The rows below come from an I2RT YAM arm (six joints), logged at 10 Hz.
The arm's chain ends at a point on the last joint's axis. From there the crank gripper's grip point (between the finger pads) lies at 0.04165 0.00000 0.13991 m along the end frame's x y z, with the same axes.
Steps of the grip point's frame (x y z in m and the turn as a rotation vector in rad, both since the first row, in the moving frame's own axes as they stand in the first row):
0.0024, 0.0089, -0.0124, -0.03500, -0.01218, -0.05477
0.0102, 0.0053, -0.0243, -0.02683, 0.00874, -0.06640
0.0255, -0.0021, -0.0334, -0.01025, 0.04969, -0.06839
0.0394, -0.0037, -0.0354, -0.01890, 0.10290, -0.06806
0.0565, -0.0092, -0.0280, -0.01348, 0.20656, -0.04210
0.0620, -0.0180, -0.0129, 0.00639, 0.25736, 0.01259
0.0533, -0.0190, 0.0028, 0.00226, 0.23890, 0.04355
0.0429, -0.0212, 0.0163, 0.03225, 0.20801, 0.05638
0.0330, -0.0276, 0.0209, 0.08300, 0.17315, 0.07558
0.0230, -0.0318, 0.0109, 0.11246, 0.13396, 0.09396
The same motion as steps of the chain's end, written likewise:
0.0040, 0.0062, -0.0129, -0.03500, -0.01218, -0.05477
0.0089, 0.0044, -0.0239, -0.02683, 0.00874, -0.06640
0.0187, -0.0004, -0.0312, -0.01025, 0.04969, -0.06839
0.0253, -0.0030, -0.0304, -0.01890, 0.10290, -0.06806
0.0287, -0.0087, -0.0165, -0.01348, 0.20656, -0.04210
0.0278, -0.0179, 0.0023, 0.00639, 0.25736, 0.01259
0.0214, -0.0212, 0.0166, 0.00226, 0.23890, 0.04355
0.0149, -0.0200, 0.0279, 0.03225, 0.20801, 0.05638
0.0092, -0.0204, 0.0305, 0.08300, 0.17315, 0.07558
0.0042, -0.0212, 0.0184, 0.11246, 0.13396, 0.09396

